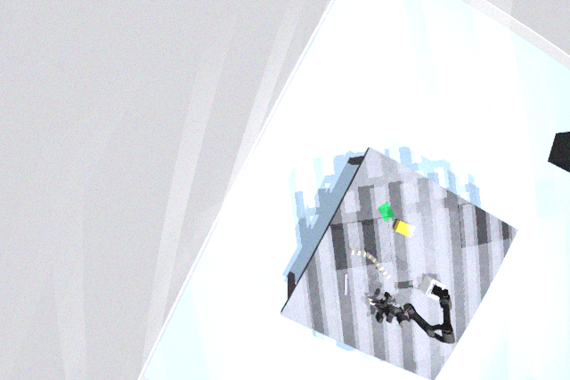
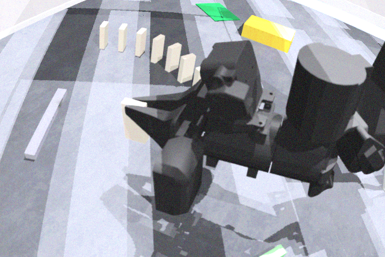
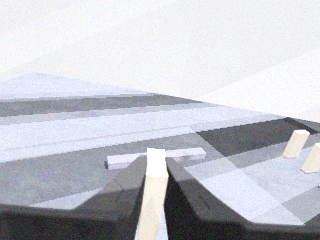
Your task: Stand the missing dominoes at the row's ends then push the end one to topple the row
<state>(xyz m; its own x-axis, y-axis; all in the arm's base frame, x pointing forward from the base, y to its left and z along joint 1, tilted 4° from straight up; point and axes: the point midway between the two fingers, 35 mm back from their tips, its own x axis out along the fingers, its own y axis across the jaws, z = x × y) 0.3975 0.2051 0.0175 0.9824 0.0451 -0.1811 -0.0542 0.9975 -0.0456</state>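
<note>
The white flat bar lies 150 mm ahead of my gripper tip, 10 mm to the right of it and 110 mm below it. The rest, counted from my gripper tip: yellow block: 70 mm behind, 510 mm to the right, 100 mm below; pale green piece: 190 mm behind, 50 mm to the left, 110 mm below; green patch: 90 mm ahead, 570 mm to the right, 110 mm below.
</note>
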